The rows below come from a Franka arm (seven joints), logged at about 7 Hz.
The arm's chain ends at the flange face. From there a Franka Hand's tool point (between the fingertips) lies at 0.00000 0.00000 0.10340 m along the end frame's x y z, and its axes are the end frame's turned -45 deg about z.
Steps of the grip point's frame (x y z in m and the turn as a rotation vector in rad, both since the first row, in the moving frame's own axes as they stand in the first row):
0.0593, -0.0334, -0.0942, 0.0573, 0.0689, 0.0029
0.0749, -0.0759, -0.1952, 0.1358, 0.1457, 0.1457
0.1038, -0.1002, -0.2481, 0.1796, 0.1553, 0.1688
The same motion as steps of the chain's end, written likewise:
0.0175, -0.0563, -0.0938, 0.0892, 0.0082, 0.0029
-0.0029, -0.0863, -0.1932, 0.1991, 0.0070, 0.1457
0.0022, -0.1200, -0.2452, 0.2368, -0.0172, 0.1688

